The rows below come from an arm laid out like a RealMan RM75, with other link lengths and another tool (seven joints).
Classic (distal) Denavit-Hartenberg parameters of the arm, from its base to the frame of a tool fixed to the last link. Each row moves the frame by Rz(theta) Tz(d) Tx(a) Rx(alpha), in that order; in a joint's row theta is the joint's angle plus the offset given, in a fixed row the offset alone. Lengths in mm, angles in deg.
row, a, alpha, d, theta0
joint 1, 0, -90, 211.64, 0
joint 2, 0, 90, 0, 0
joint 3, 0, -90, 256, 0
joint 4, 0, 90, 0, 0
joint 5, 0, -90, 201.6, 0
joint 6, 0, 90, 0, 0
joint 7, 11.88, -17.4, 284.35, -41.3
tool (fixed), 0, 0, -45.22, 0
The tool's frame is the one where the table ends.
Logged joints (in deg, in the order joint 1, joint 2, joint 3, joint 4, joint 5, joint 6, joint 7), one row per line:
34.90, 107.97, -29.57, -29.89, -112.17, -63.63, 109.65
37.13, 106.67, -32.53, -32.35, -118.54, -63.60, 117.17
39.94, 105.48, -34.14, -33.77, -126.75, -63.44, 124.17
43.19, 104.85, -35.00, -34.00, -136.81, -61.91, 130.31
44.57, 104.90, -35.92, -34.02, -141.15, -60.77, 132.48
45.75, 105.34, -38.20, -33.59, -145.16, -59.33, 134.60
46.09, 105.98, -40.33, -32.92, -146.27, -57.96, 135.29
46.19, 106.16, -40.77, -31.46, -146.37, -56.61, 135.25
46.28, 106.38, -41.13, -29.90, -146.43, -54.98, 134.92
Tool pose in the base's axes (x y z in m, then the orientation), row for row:
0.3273, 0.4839, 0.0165, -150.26, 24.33, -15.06
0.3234, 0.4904, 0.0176, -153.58, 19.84, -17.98
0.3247, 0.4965, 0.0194, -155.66, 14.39, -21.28
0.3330, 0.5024, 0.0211, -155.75, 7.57, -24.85
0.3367, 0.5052, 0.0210, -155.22, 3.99, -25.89
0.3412, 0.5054, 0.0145, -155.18, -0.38, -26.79
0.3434, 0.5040, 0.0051, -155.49, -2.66, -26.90
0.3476, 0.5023, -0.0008, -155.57, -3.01, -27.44
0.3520, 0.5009, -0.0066, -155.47, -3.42, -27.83
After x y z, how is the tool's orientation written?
As angles about the fixed x, y, z axes (roll, pitch, yaw), in degrees.
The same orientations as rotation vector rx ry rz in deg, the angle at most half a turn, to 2 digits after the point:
-143.14, 27.32, 26.03
-146.91, 29.46, 20.37
-149.62, 32.35, 12.89
-150.61, 35.43, 2.84
-150.75, 35.87, -2.37
-151.51, 35.97, -8.44
-152.27, 35.61, -11.43
-152.28, 36.26, -12.03
-152.16, 36.65, -12.72

